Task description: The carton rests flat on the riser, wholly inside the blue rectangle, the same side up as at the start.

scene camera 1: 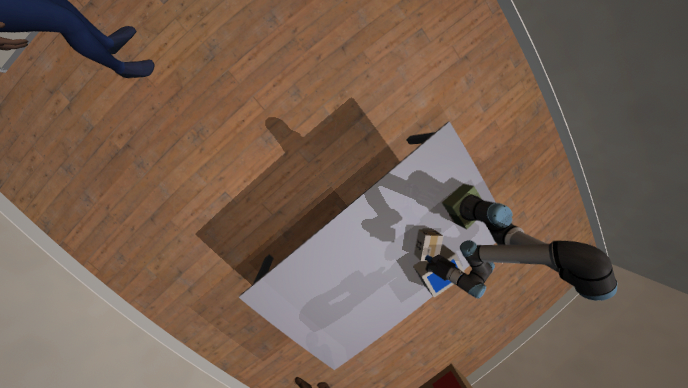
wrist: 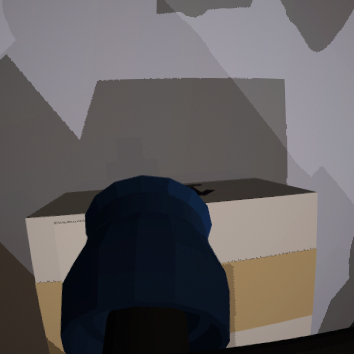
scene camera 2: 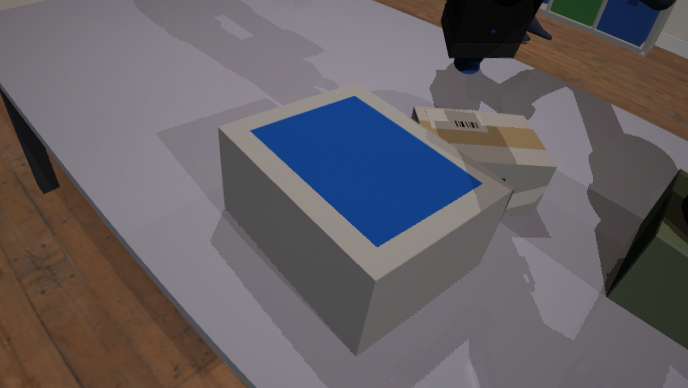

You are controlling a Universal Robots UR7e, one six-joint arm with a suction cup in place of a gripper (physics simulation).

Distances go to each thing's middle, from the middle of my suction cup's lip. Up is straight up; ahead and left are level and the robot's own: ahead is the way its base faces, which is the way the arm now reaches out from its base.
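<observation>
As for the carton point(scene camera 2: 505, 144), my suction cup is now 6 cm past it, 12 cm above it and 3 cm to the right of it. There is also the riser point(scene camera 2: 369, 215), which sits 23 cm to the left of my suction cup and 11 cm below it.
</observation>
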